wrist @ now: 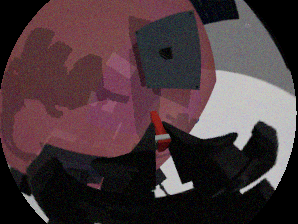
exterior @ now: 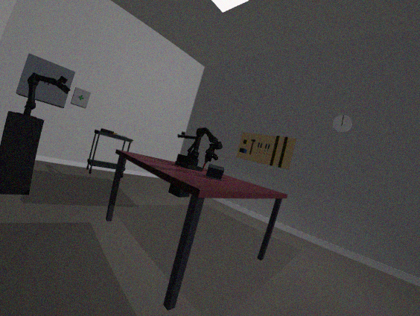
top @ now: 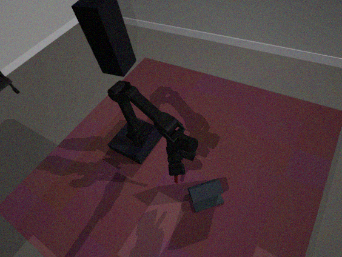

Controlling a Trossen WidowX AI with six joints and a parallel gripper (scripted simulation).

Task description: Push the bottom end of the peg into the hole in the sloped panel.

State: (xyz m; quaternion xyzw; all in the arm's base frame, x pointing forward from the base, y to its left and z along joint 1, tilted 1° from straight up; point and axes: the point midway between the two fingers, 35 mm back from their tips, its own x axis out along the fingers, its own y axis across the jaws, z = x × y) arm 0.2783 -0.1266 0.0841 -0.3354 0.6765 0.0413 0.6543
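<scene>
Now: gripper tip 13 cm short of the sloped grey panel and 5 cm above it. The rest, counted from my gripper tip: red peg 1 cm to the left, 1 cm above.
</scene>
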